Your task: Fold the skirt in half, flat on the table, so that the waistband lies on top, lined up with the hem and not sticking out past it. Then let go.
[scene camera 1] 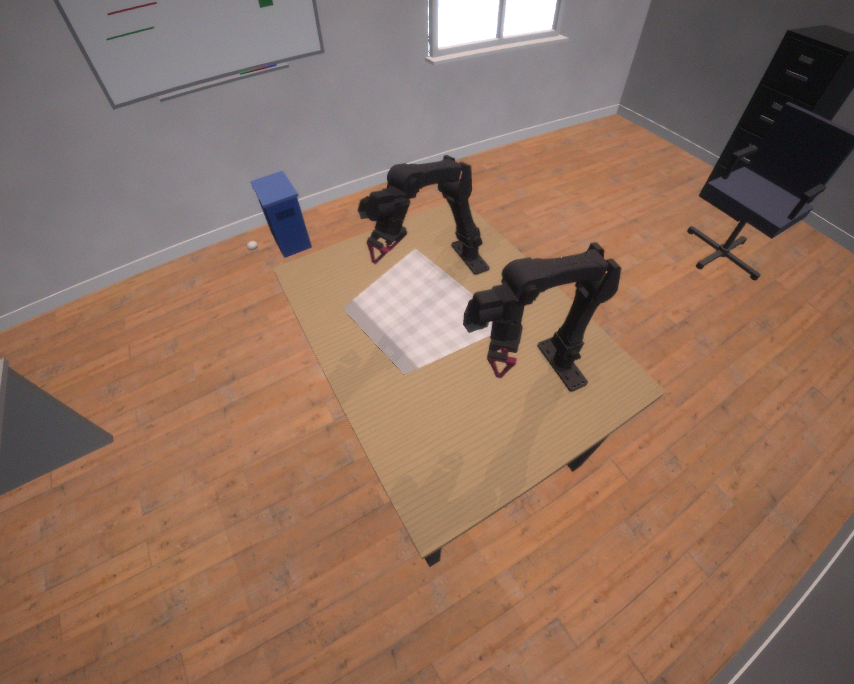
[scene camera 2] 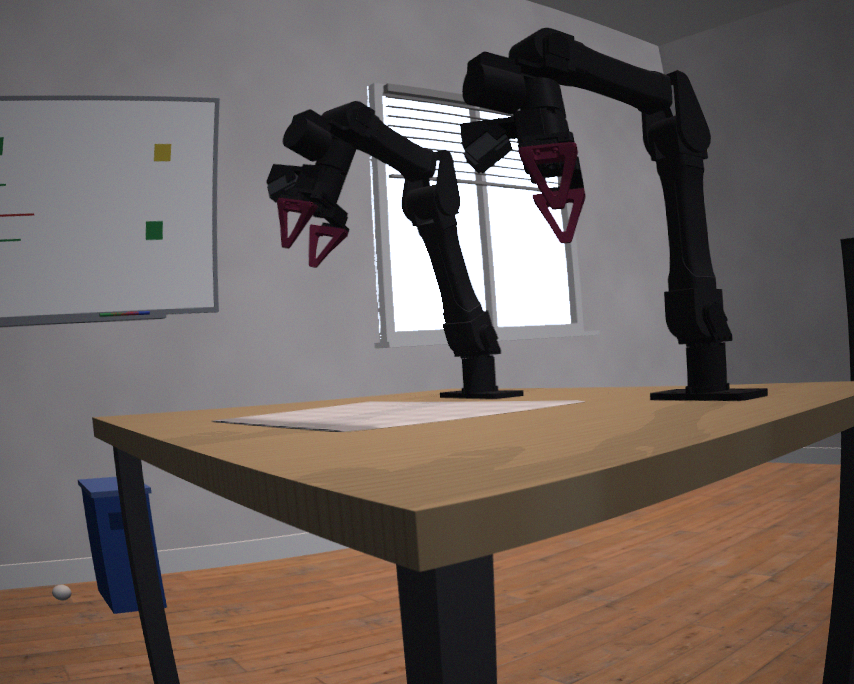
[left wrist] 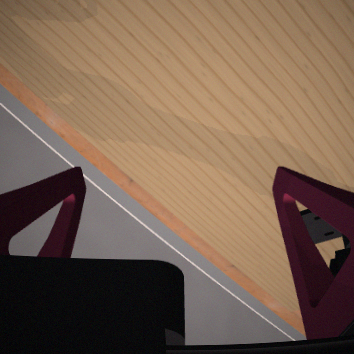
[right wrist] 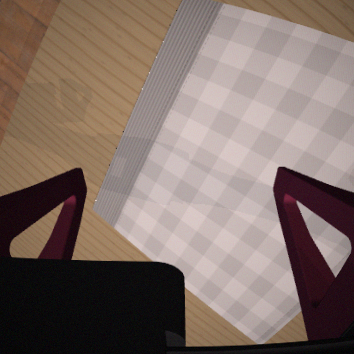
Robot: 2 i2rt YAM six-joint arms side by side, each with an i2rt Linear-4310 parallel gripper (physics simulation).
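Observation:
The skirt [scene camera 1: 420, 306] [scene camera 2: 399, 413] [right wrist: 240, 150], white and grey checked, lies flat and spread out on the table [scene camera 1: 427, 456] [scene camera 2: 320, 470] [right wrist: 65, 55]. Its grey ribbed waistband [scene camera 1: 377, 340] [right wrist: 150, 115] runs along its lower-left side in scene camera 1; the opposite edge is partly hidden behind the left arm there. My left gripper [scene camera 1: 503, 361] [scene camera 2: 563, 224] [left wrist: 178, 177] is open and empty, high above the table beside the skirt's right part in scene camera 1. My right gripper [scene camera 1: 381, 255] [scene camera 2: 300, 256] [right wrist: 179, 177] is open and empty, raised above the table near the skirt's upper-left side in scene camera 1.
The left arm's base [scene camera 1: 563, 363] [scene camera 2: 707, 391] and the right arm's base [scene camera 1: 470, 256] [scene camera 2: 481, 391] stand along one long side of the table. A blue bin [scene camera 1: 285, 213] [scene camera 2: 114, 548] and a white ball [scene camera 1: 251, 245] [scene camera 2: 62, 592] are on the floor beyond the table.

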